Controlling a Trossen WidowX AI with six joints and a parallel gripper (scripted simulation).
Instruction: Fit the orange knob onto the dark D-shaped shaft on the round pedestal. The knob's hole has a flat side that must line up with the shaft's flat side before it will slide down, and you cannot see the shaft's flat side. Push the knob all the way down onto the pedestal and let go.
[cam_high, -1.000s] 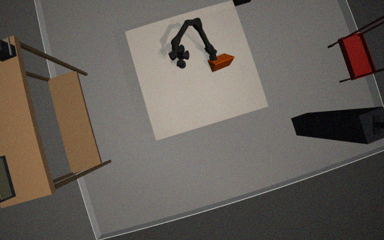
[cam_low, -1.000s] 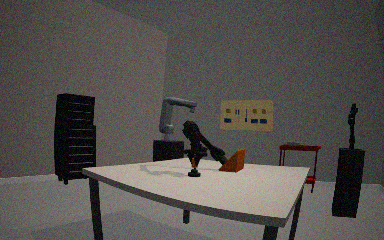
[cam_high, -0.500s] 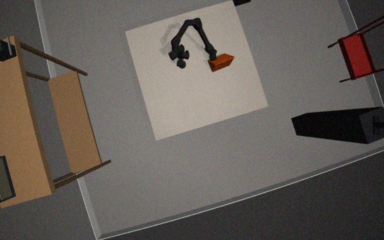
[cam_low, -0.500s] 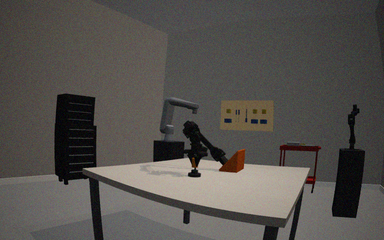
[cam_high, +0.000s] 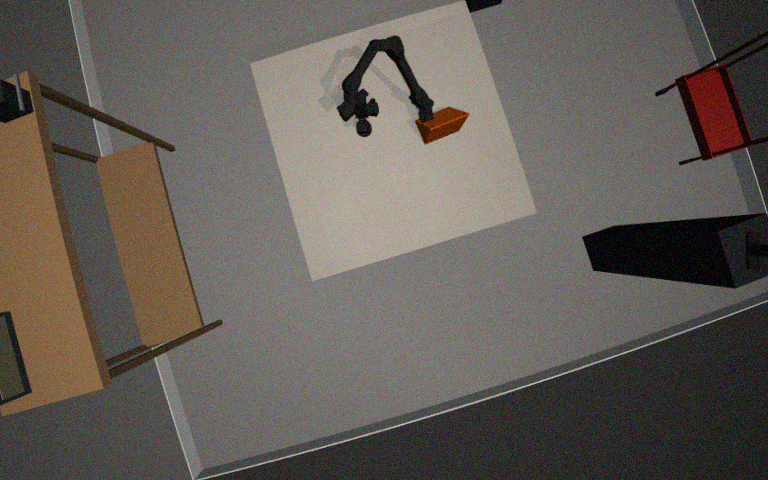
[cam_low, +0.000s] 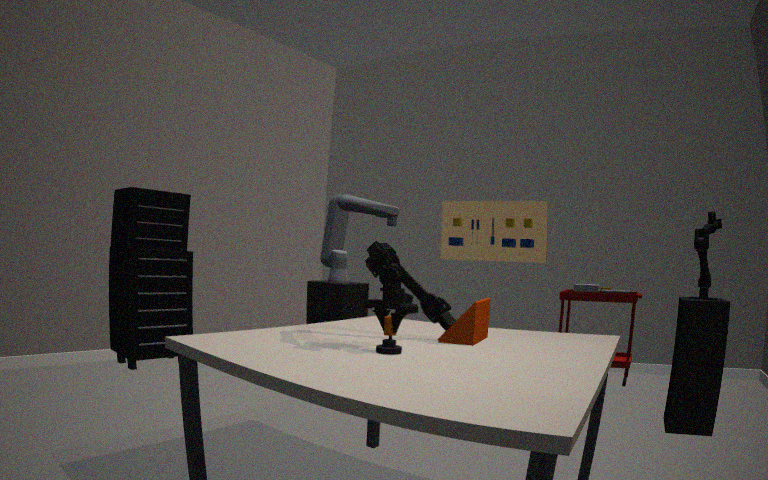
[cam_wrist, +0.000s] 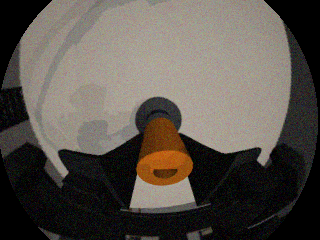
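My gripper tip is 20 mm below the orange knob. Also, from my gripper tip: dark round pedestal: 40 mm below.
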